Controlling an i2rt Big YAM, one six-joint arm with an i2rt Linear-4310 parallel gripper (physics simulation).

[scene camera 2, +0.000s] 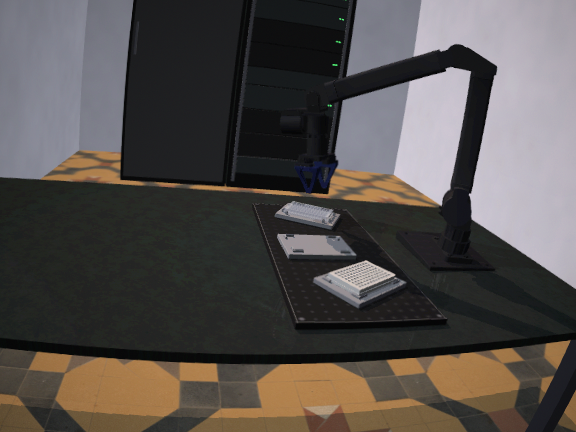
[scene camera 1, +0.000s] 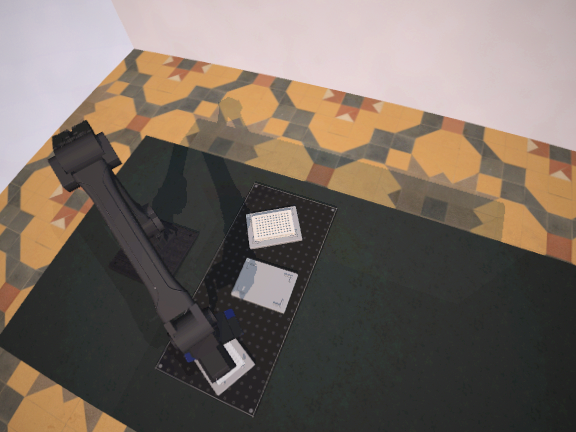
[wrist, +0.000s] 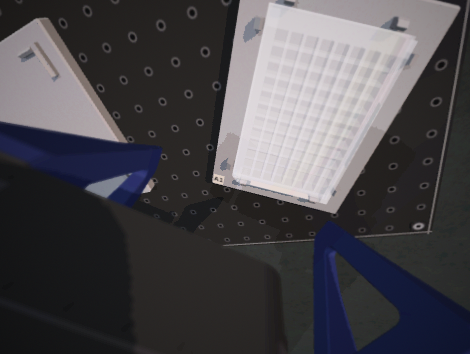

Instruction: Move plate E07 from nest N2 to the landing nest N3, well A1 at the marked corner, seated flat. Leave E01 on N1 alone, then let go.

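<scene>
A clear white well plate (scene camera 1: 235,351) (scene camera 2: 309,211) (wrist: 320,110) sits on a light grey nest (scene camera 1: 247,364) (scene camera 2: 284,216) (wrist: 237,100), whose corner tag (wrist: 218,178) reads A1. A bare nest (scene camera 1: 267,287) (scene camera 2: 320,245) (wrist: 50,100) with corner brackets is in the middle of the row. A cream well plate (scene camera 1: 274,225) (scene camera 2: 362,276) sits on the nest (scene camera 1: 254,244) (scene camera 2: 326,284) at the other end. Plate and nest labels E07, E01 and N1 to N3 are not readable. My gripper (scene camera 1: 209,336) (scene camera 2: 318,189) (wrist: 243,195) is open and empty, above the clear plate's end of the row.
A black perforated board (scene camera 1: 277,255) (scene camera 2: 310,310) (wrist: 165,90) carries the three nests on a dark green table (scene camera 1: 400,325) (scene camera 2: 150,280). The arm's base plate (scene camera 2: 425,250) stands beside the board. A dark cabinet (scene camera 2: 180,100) and a server rack stand behind the table.
</scene>
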